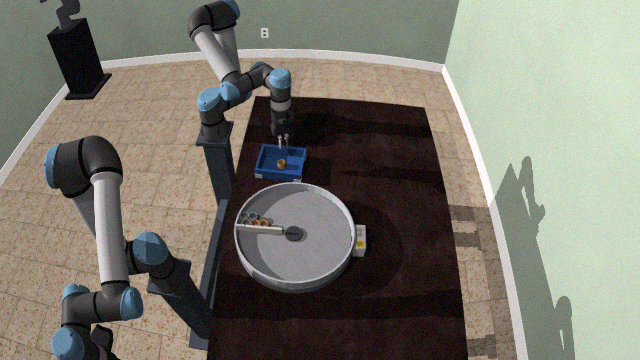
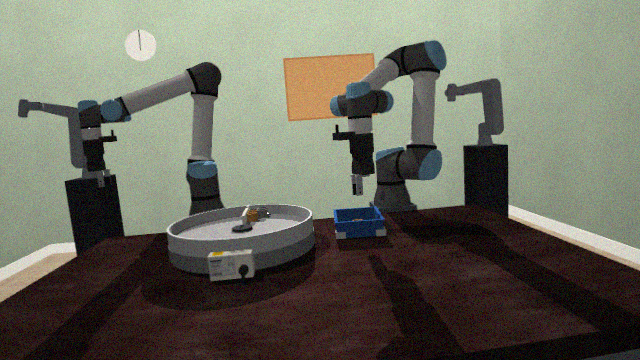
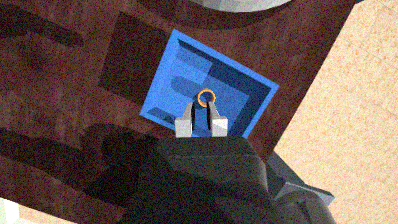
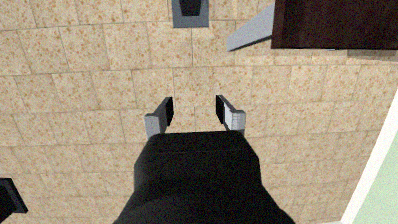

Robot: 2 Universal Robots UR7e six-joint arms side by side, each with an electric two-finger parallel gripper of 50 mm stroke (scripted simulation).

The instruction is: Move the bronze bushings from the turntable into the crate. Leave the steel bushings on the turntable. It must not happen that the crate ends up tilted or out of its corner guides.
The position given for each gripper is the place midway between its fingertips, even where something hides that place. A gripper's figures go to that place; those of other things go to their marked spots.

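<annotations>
A blue crate [image 2: 372, 220] is 1.14 m from the lens, while the left gripper [image 2: 357, 194] is 1.20 m from the lens and the right gripper [image 2: 105, 185] is 1.75 m from the lens.
</annotations>
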